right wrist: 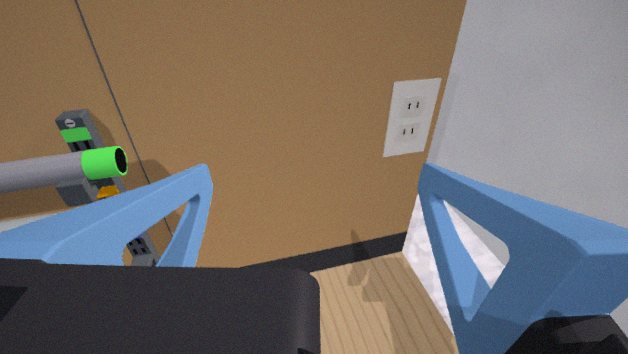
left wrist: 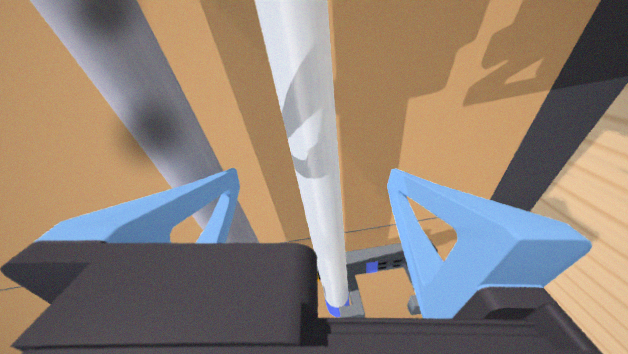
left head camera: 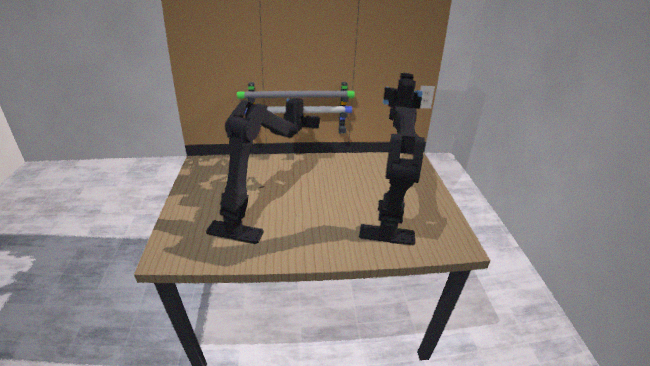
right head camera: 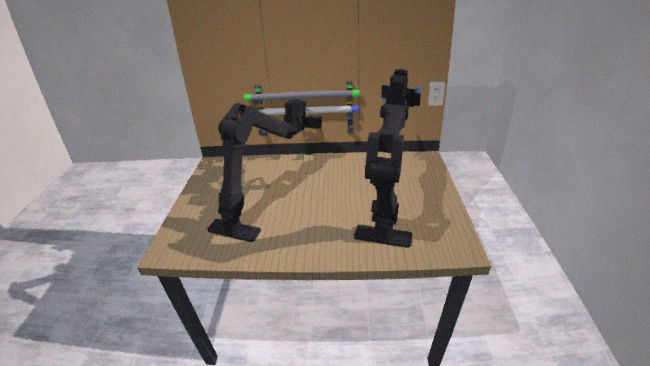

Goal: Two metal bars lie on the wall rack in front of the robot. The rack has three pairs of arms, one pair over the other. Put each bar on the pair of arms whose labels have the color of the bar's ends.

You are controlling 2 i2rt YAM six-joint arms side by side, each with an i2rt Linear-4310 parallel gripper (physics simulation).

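Places are measured from the left arm's base along level axes (x down, y back, z left), in millimetres.
Where they show: left gripper, fingertip midpoint: (left wrist: pixel 313 177); right gripper, fingertip midpoint: (right wrist: pixel 315 175); left arm's base at its link origin: (left head camera: pixel 234 232) (right head camera: pixel 233 230); right arm's base at its link origin: (left head camera: pixel 387 235) (right head camera: pixel 383 236).
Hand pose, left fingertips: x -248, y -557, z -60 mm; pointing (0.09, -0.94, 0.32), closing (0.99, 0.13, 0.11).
Note:
Things, the pixels of their centre, and the offset from my left fingertips. Level surfaces: height alone.
- grey bar with green ends, body centre: (left wrist: pixel 191 165) (left head camera: pixel 295 94) (right head camera: pixel 301 95) dx -72, dy -13, dz -15 mm
- white bar with a blue end, body centre: (left wrist: pixel 312 139) (left head camera: pixel 296 109) (right head camera: pixel 302 110) dx +3, dy -17, dz -15 mm
- wooden table at its surface level: dx +247 mm
- white outlet plate at the middle of its body: (right wrist: pixel 410 119) (right head camera: pixel 436 93) (left head camera: pixel 426 97) dx -52, dy -222, dz -590 mm
The wall rack (left head camera: pixel 342 128) (right head camera: pixel 350 127) (left wrist: pixel 375 254) (right wrist: pixel 73 119) has green labels at the top, orange in the middle and blue at the bottom. The grey bar with green ends (left head camera: pixel 300 94) (right head camera: pixel 302 95) (left wrist: pixel 162 120) (right wrist: pixel 45 171) lies on the top pair. The white bar with a blue end (left head camera: pixel 327 109) (right head camera: pixel 332 109) (left wrist: pixel 322 210) lies on the middle, orange-labelled pair; its other end is hidden. My left gripper (right head camera: pixel 300 117) (left wrist: pixel 313 177) is open, with the white bar passing across the gap in its wrist view, not gripped. My right gripper (left head camera: pixel 402 97) (right head camera: pixel 401 95) (right wrist: pixel 315 175) is open and empty, right of the rack.
Both arms stand on the wooden table (left head camera: pixel 320 265) (right head camera: pixel 320 265). A brown panel wall (left head camera: pixel 310 45) (right head camera: pixel 315 45) rises behind it, with a dark strip along its foot. A white outlet plate (left head camera: pixel 426 97) (right head camera: pixel 436 94) (right wrist: pixel 413 117) is near my right gripper.

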